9 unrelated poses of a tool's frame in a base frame.
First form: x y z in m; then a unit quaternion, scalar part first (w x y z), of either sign.
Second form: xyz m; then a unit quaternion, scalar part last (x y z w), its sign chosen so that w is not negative. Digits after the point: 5 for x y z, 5 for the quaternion.
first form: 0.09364 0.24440 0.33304 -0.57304 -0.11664 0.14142 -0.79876
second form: 0.09364 0.24440 0.33304 0.11664 -0.14142 0.79876 0.57304
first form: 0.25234 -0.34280 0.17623 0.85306 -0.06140 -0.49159 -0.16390
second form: 0.25234 -0.34280 0.17623 -0.06140 -0.49159 -0.16390 0.85306
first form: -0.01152 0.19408 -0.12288 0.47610 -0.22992 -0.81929 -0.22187
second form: -0.01152 0.19408 -0.12288 -0.22992 -0.81929 -0.22187 0.47610
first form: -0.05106 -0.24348 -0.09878 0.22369 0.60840 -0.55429 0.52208
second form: -0.05106 -0.24348 -0.09878 0.60840 -0.55429 0.52208 0.22369
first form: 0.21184 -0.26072 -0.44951 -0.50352 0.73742 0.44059 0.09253
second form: 0.21184 -0.26072 -0.44951 -0.73742 -0.44059 -0.09253 0.50352
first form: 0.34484 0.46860 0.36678 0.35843 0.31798 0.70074 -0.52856
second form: 0.34484 0.46860 0.36678 0.31798 0.70074 -0.52856 0.35843
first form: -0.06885 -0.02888 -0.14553 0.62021 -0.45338 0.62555 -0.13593
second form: -0.06885 -0.02888 -0.14553 -0.45338 0.62555 -0.13593 0.62021
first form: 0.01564 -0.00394 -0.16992 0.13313 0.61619 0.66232 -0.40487
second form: 0.01564 -0.00394 -0.16992 0.61619 0.66232 -0.40487 0.13313
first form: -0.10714 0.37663 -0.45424 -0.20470 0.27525 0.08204 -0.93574
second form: -0.10714 0.37663 -0.45424 -0.27525 -0.08204 0.93574 0.20470
